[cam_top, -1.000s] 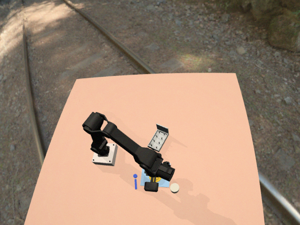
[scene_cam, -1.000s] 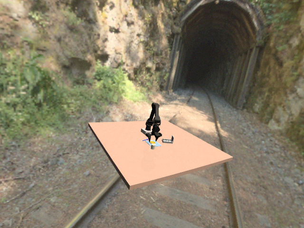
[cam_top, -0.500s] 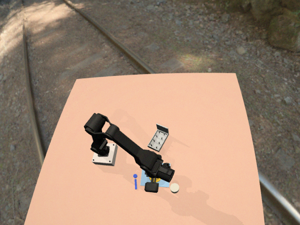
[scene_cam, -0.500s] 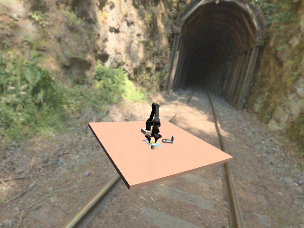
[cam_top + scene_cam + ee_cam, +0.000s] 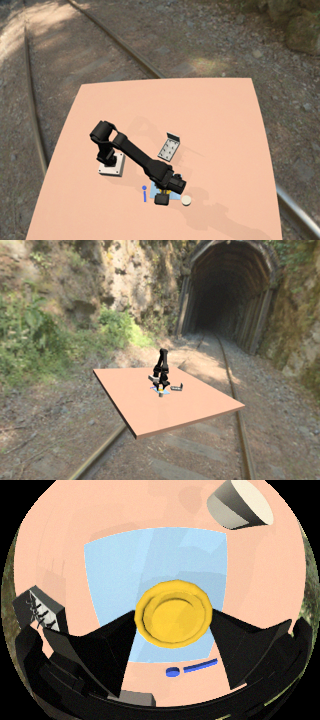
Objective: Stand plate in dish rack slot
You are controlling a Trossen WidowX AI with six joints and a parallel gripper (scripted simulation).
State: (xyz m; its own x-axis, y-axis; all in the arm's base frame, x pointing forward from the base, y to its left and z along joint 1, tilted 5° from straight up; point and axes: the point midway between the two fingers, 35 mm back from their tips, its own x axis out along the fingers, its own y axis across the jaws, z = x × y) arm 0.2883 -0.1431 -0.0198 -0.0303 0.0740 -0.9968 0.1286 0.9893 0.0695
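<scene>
Right now my gripper tip is 2 cm to the right of the light blue mat. From my gripper tip the other things lie so: yellow plate 1 cm above; white cylinder 10 cm ahead, 7 cm to the right, 2 cm above; blue spoon 11 cm behind, 1 cm to the right.
</scene>
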